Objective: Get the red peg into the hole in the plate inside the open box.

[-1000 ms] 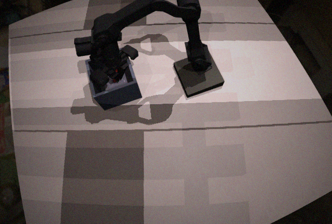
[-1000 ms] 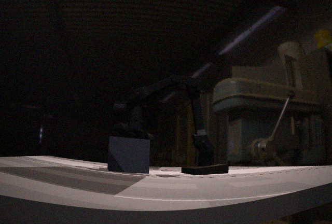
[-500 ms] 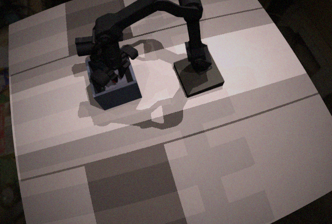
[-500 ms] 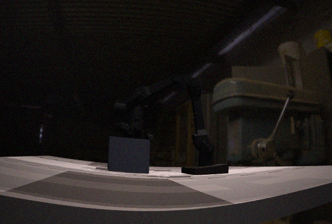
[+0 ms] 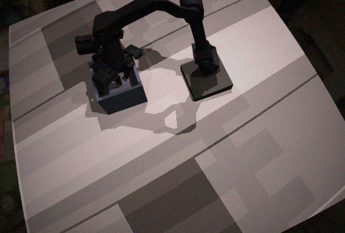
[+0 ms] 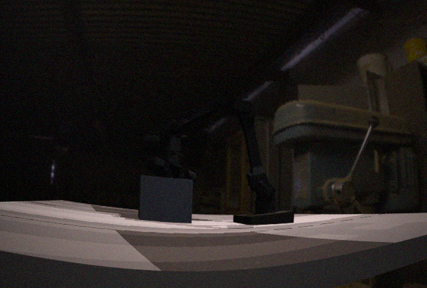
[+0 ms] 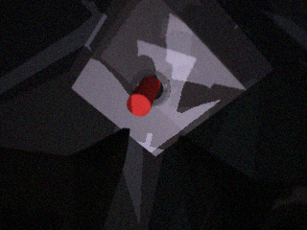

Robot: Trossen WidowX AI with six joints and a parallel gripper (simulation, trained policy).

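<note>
The red peg is 20 mm ahead of my gripper tip, 20 mm to the right of it and 40 mm below it. Also, from my gripper tip: plate: 20 mm ahead, 20 mm to the right, 40 mm below.
</note>
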